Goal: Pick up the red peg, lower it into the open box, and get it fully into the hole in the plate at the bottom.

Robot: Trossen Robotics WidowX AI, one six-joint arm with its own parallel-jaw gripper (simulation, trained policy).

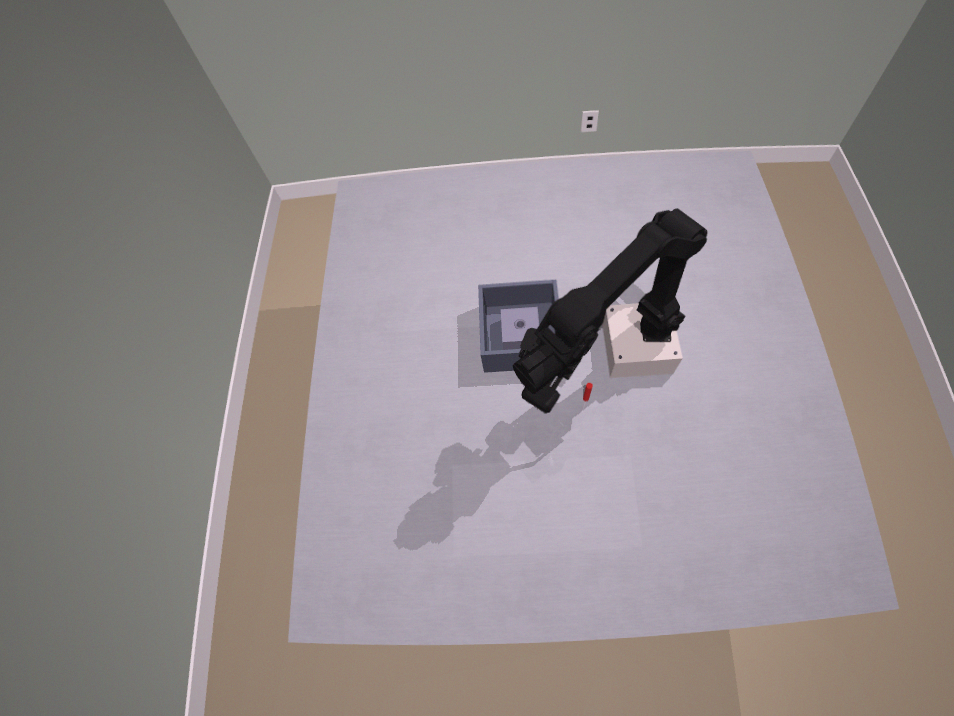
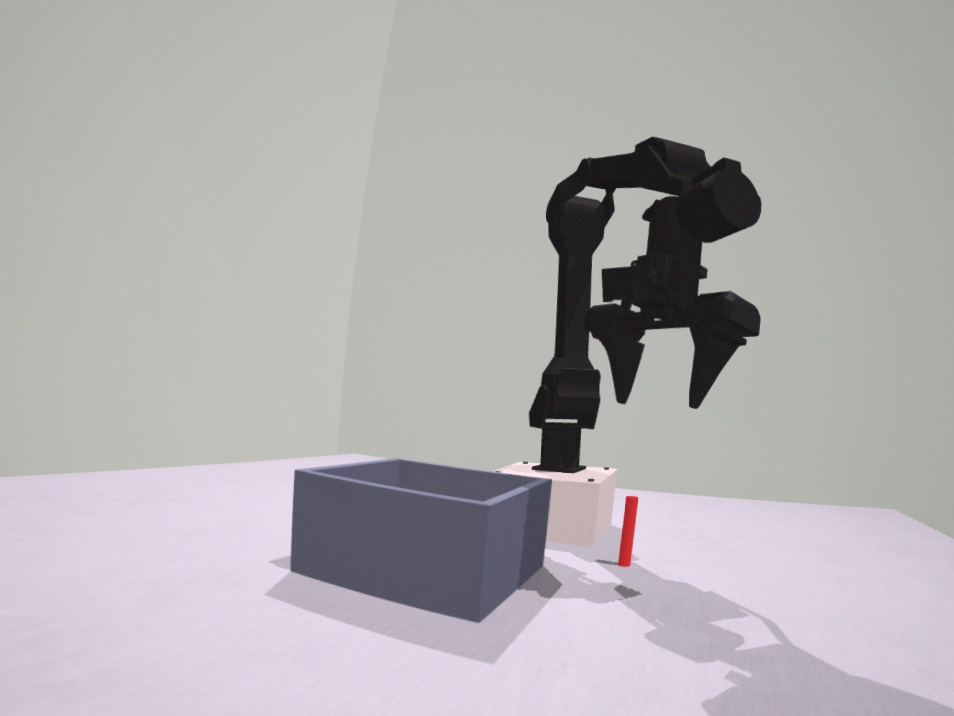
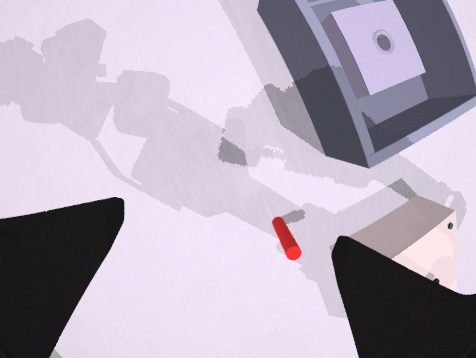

Labels:
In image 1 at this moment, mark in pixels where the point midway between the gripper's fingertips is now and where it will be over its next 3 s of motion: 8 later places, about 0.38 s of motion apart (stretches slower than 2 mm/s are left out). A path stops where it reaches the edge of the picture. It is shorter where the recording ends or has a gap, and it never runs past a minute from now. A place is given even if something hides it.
My gripper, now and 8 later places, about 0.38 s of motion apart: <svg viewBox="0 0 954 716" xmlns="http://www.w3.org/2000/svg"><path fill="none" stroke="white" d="M554 379L576 375L585 377L586 384L585 389L589 390L590 386L580 379L568 367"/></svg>

